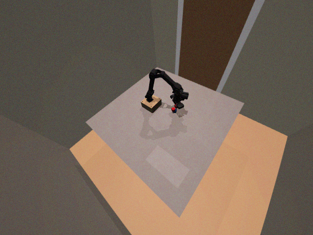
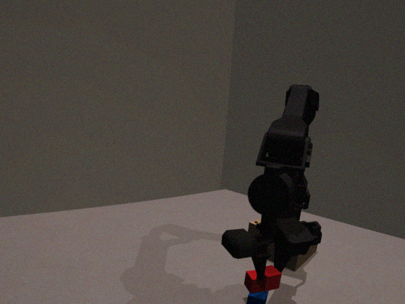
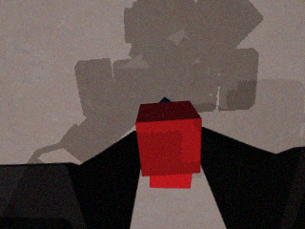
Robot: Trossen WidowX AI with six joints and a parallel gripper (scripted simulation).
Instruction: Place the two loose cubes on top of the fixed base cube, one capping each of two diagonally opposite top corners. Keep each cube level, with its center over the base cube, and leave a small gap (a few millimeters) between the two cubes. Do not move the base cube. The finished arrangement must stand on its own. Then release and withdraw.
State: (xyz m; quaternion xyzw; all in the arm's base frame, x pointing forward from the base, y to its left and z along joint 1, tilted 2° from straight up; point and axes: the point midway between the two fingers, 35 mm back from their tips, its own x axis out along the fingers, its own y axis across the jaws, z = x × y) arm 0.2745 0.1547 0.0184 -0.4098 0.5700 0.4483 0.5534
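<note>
Right now my gripper tip is 7 cm above the blue cube and 2 cm to the left of it.
</note>
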